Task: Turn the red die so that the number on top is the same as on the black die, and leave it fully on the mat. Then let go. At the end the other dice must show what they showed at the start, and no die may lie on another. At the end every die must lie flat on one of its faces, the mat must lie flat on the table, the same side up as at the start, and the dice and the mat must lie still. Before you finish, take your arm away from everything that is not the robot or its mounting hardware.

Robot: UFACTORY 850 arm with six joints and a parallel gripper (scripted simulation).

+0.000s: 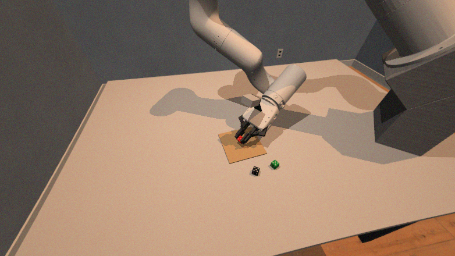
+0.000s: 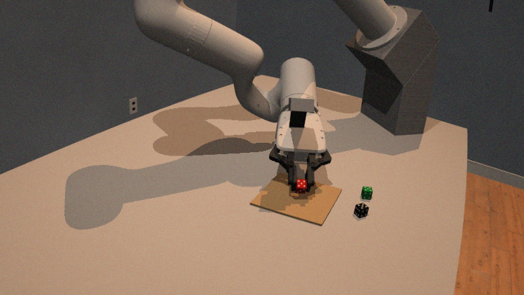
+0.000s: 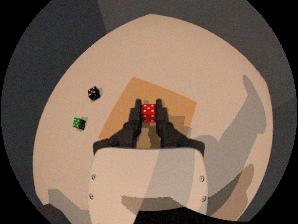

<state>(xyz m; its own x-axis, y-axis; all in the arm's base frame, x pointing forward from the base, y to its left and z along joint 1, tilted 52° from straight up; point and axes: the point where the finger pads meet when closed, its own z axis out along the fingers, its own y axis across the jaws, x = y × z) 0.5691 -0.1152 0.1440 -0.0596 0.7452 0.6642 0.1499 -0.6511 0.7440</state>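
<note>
The mat lies 40 mm below my hand. The rest, counted from my hand: red die (10 mm below, 10 mm ahead); then green die (140 mm to the left, 30 mm below, 30 mm behind); then black die (120 mm to the left, 40 mm ahead, 30 mm below).
</note>
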